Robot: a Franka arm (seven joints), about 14 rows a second.
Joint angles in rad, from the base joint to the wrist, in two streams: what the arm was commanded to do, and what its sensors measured. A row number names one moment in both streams.
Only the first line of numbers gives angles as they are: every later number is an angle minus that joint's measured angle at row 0.
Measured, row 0:
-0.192, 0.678, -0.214, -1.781, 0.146, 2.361, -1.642
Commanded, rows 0 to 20:
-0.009, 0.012, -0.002, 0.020, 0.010, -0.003, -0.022
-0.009, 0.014, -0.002, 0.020, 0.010, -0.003, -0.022
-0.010, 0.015, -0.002, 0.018, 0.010, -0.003, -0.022
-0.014, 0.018, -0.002, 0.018, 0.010, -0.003, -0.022
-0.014, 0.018, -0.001, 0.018, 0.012, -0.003, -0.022
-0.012, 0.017, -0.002, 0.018, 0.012, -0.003, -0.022
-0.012, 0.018, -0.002, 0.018, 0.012, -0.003, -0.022
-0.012, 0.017, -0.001, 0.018, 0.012, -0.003, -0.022
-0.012, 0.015, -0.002, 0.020, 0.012, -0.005, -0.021
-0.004, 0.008, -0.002, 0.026, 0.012, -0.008, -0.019
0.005, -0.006, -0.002, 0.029, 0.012, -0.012, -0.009
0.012, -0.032, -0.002, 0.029, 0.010, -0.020, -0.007
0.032, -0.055, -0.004, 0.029, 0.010, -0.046, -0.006
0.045, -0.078, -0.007, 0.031, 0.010, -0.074, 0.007
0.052, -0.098, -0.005, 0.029, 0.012, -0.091, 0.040
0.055, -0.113, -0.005, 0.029, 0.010, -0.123, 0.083
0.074, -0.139, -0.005, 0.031, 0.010, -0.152, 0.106
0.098, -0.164, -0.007, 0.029, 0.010, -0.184, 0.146
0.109, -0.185, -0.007, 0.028, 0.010, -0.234, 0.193
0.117, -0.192, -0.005, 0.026, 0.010, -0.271, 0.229
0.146, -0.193, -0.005, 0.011, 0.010, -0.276, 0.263
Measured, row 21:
0.107, -0.164, 0.001, 0.045, 0.000, -0.244, 0.190
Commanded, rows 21 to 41:
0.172, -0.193, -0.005, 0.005, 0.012, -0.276, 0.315
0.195, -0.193, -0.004, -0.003, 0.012, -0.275, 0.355
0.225, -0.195, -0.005, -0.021, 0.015, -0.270, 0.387
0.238, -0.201, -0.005, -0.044, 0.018, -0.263, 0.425
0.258, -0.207, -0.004, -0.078, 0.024, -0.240, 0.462
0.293, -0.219, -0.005, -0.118, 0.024, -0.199, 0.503
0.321, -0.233, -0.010, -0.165, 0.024, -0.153, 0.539
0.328, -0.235, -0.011, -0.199, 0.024, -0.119, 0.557
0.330, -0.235, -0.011, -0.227, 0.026, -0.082, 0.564
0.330, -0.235, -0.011, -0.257, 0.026, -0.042, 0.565
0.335, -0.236, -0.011, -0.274, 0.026, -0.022, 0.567
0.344, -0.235, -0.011, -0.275, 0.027, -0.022, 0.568
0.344, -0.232, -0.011, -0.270, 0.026, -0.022, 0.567
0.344, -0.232, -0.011, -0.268, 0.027, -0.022, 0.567
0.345, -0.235, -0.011, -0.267, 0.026, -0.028, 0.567
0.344, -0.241, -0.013, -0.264, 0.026, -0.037, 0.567
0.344, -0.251, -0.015, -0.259, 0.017, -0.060, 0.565
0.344, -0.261, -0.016, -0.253, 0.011, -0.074, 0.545
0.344, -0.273, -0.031, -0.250, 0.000, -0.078, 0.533
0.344, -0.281, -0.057, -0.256, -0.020, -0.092, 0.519
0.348, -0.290, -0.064, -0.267, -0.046, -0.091, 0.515
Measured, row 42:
0.332, -0.242, -0.027, -0.236, -0.012, -0.066, 0.538
